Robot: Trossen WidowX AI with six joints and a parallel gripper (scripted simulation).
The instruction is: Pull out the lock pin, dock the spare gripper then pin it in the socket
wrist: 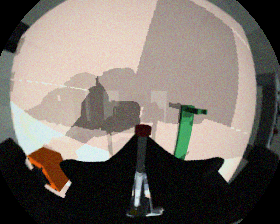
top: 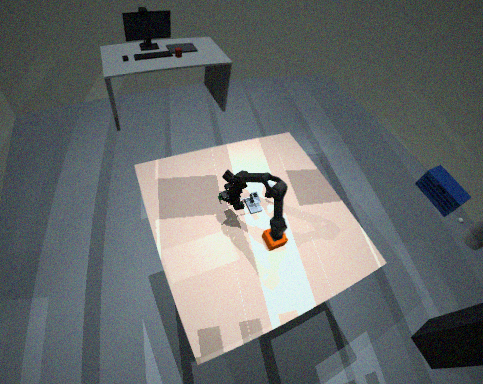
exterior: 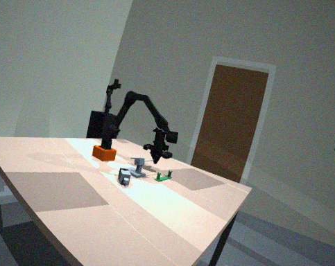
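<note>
Right now the green cradle is 10 cm ahead of my gripper tip, 3 cm to the right of it and 3 cm below it. From my gripper tip the other things lie so: mount 2 cm behind, 15 cm to the right; then spare gripper 3 cm ahead, 31 cm to the right, 3 cm below.
</note>
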